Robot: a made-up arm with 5 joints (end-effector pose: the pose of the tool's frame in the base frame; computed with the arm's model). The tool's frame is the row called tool.
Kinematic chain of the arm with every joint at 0, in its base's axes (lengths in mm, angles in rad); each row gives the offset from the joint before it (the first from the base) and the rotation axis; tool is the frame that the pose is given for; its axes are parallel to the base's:
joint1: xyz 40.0 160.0 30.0 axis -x
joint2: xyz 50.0 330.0 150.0 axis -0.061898 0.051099 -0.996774
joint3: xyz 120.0 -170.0 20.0 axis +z
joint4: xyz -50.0 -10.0 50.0 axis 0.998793 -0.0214 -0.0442
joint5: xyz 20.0 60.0 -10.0 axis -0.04 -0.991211 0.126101
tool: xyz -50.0 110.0 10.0
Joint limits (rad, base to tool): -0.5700..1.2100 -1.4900..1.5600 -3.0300..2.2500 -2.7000..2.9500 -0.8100..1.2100
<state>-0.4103 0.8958 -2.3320 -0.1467 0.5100</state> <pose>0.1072 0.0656 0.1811 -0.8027 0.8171 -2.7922</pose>
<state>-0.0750 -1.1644 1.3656 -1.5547 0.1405</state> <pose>0.3802 0.4945 0.1118 -0.5079 -2.1039 1.8578</pose>
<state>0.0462 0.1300 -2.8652 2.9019 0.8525</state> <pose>0.2444 0.4870 0.3228 0.1082 2.2306 0.3162</pose>
Working (the frame after each row of the table, in the pose's form):
after joint1: 0.0400 0.1600 0.0300 -0.0462 0.0000 0.0000
after joint2: 0.0900 0.4966 0.1646 -0.0542 0.0036 -0.1297
after joint3: 0.1872 0.3138 0.1938 -0.0166 -0.0798 -2.9939
after joint4: 0.2355 0.3337 0.2424 -0.1601 3.0630 0.2958
after joint5: 0.2086 0.3883 0.2621 0.1082 2.2306 0.3162

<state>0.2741 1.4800 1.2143 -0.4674 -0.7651</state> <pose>-0.0742 0.5584 0.1124 -0.6182 0.8210 -0.6140</pose>
Working (the frame after each row of the table, in the pose's form):
after joint1: 0.0400 0.1600 0.0300 -0.2741 0.0000 0.0000
after joint2: 0.0900 0.5183 0.0851 -0.3137 -0.1272 -1.4788
after joint3: -0.0648 0.3989 0.1590 -0.3016 0.0680 -0.2751
after joint4: -0.1101 0.4177 0.2109 -0.7628 0.1456 -0.2380
after joint5: -0.0834 0.4477 0.1610 -0.6182 0.8210 -0.6140

